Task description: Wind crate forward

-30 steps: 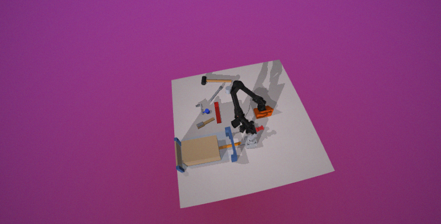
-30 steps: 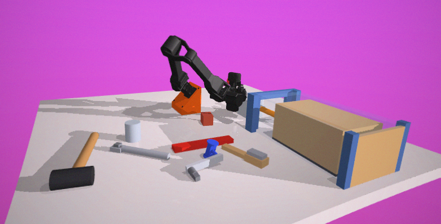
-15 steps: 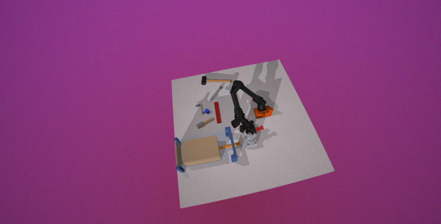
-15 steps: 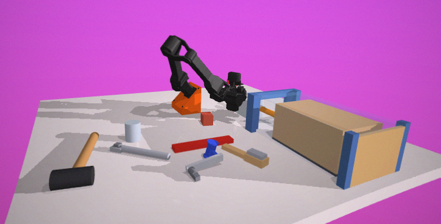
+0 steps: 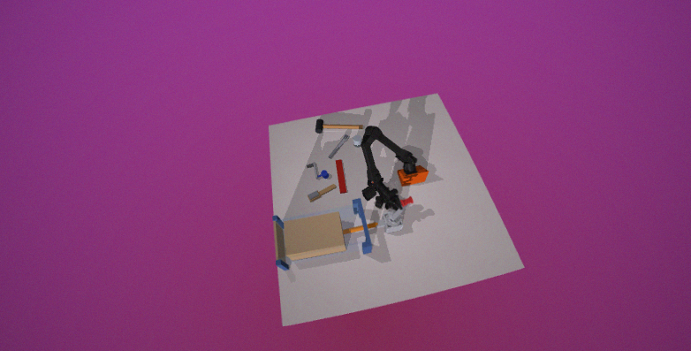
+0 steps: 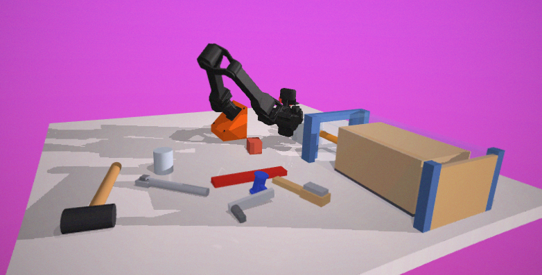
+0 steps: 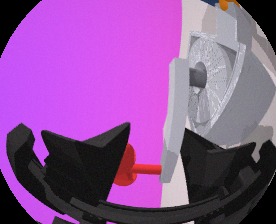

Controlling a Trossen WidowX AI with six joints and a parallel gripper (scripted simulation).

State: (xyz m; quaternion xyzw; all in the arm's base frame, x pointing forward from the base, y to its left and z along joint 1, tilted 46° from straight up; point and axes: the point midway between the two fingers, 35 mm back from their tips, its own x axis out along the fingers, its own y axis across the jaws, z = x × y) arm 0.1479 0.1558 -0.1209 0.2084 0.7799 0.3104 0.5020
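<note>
Right now my gripper tip is 1 cm to the left of the red-knobbed crank and 1 cm above it. Round my gripper tip: rack (45 cm ahead, 2 cm to the left, 5 cm below); then red knob (4 cm behind, 3 cm to the right, 2 cm above); then grey winch (3 cm ahead, 1 cm to the left, 9 cm below).
</note>
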